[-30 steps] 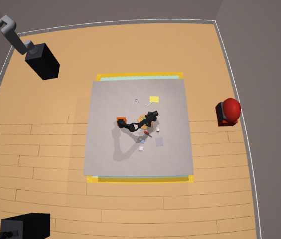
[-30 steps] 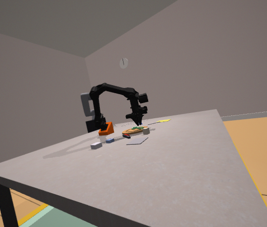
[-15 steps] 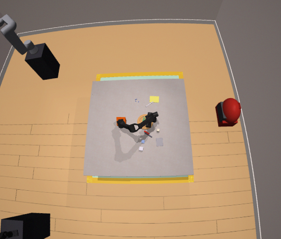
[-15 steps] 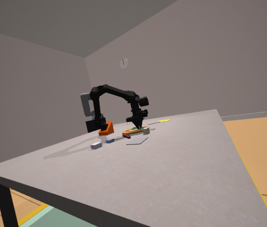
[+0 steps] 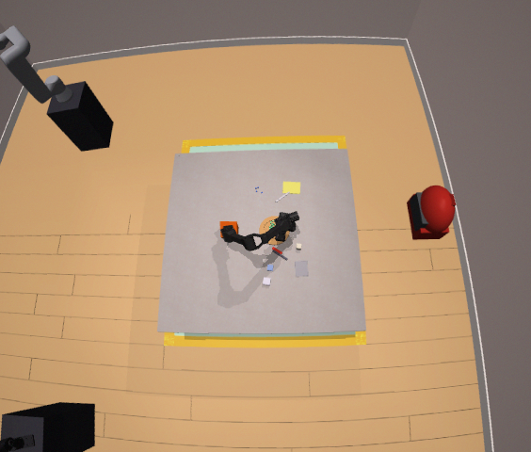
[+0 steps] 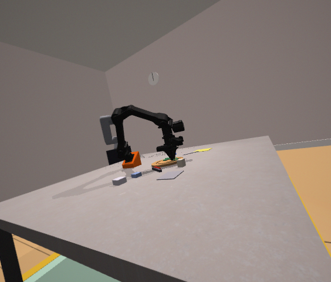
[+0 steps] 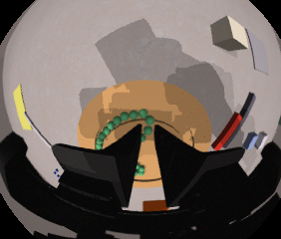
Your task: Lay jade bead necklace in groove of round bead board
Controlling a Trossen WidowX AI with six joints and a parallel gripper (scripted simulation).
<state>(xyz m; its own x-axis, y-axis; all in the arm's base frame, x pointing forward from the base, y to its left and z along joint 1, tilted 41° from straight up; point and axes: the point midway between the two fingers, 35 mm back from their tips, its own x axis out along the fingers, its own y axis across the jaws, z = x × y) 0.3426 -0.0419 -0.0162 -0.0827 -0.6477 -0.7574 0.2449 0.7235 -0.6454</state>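
Now: gripper tip 50 mm past the round wooden bead board, 10 mm to the right of it and 10 mm above it. Also, from my gripper tip: beige cube (100 mm ahead, 120 mm to the right); red-handled tool (40 mm behind, 140 mm to the right, 10 mm below); blue block (100 mm behind, 240 mm to the right, 10 mm below).
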